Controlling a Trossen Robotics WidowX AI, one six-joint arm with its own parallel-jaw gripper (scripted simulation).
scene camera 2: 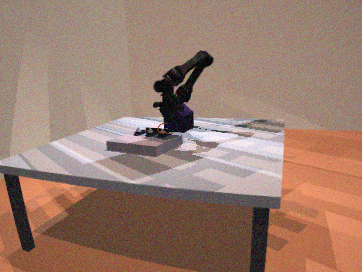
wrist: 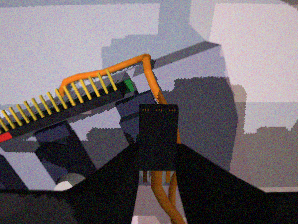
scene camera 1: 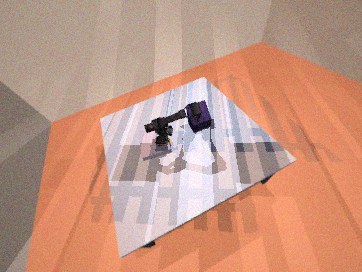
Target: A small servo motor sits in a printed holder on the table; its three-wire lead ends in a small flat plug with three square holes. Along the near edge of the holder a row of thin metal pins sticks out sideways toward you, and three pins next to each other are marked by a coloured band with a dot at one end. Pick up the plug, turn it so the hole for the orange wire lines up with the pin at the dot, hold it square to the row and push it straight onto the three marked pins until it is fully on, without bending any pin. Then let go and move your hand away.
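A dark servo (wrist: 61, 153) is in view, and so is the gripper (wrist: 157, 151).
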